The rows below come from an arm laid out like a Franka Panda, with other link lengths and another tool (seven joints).
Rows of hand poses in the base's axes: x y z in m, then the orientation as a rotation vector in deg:
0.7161, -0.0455, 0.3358, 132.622, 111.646, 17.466
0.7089, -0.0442, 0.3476, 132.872, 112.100, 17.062
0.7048, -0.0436, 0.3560, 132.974, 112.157, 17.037
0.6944, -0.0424, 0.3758, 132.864, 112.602, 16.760
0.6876, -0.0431, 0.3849, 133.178, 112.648, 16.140
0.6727, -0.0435, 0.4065, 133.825, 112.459, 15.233
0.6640, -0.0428, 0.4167, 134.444, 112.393, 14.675
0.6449, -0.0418, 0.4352, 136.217, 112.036, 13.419
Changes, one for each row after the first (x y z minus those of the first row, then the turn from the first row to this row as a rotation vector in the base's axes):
-0.0072, 0.0013, 0.0118, 0.134, 0.506, 0.151
-0.0113, 0.0019, 0.0202, 0.205, 0.596, 0.146
-0.0217, 0.0031, 0.0400, 0.186, 0.850, 0.422
-0.0285, 0.0024, 0.0491, 0.089, 1.310, 0.313
-0.0434, 0.0020, 0.0707, -0.042, 1.975, -0.053
-0.0521, 0.0027, 0.0809, 0.034, 2.524, -0.325
-0.0712, 0.0037, 0.0994, 0.362, 3.878, -1.173

